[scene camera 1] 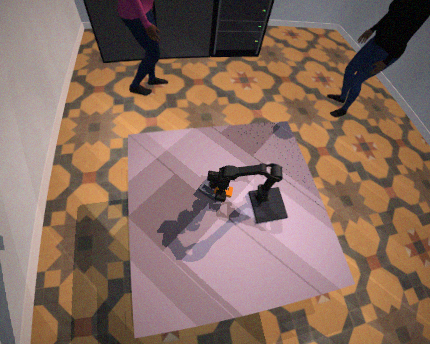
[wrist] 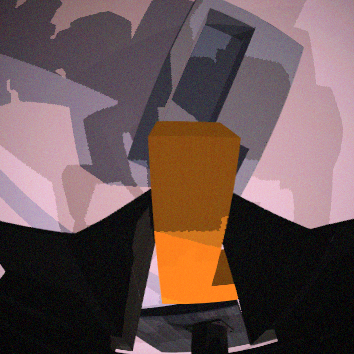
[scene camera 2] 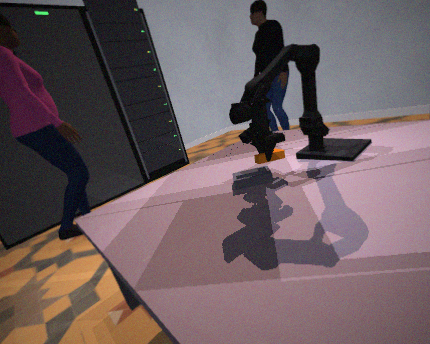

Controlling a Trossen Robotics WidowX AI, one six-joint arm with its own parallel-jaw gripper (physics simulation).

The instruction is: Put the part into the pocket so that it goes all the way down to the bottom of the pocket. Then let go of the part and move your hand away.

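Places are measured from the arm's base along level axes (x ahead, y left, z up), in millimetres.
Pixels of known places: gripper, between the fingertips: (scene camera 1: 220, 192) (wrist: 186, 195) (scene camera 2: 266, 160); arm's base, origin of its link: (scene camera 1: 260, 197) (wrist: 209, 328) (scene camera 2: 316, 148).
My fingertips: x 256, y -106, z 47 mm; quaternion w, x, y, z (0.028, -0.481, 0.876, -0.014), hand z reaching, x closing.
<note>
Ahead of a thing's pixels: the offset from my fingertips to its top centre. Level surfaces: height alone.
The orange part @[dx -23, dy -3, dz +32 mm] (scene camera 1: 229, 191) (scene camera 2: 278, 154) (wrist: 194, 182) is a long block. My gripper (scene camera 1: 221, 193) (scene camera 2: 269, 155) (wrist: 186, 195) is shut on it and holds it above the table, outside the pocket. The grey block with the pocket @[dx +36, dy -53, dz -35 mm] (scene camera 1: 204, 188) (scene camera 2: 241, 187) (wrist: 267, 95) sits on the table beside and below the part. In the wrist view the long pocket opening leans to the right, at an angle to the upright part. The part's far end hides the near end of the block in that view.
The arm's black base (scene camera 1: 270, 206) (scene camera 2: 334, 149) stands on the pink table @[dz -71 mm] (scene camera 1: 240, 280) (scene camera 2: 320, 310). Shadows of the arm cross the table and the block. Two people (scene camera 1: 145, 47) (scene camera 1: 367, 65) and dark cabinets (scene camera 1: 185, 30) (scene camera 2: 55, 120) are beyond the table.
</note>
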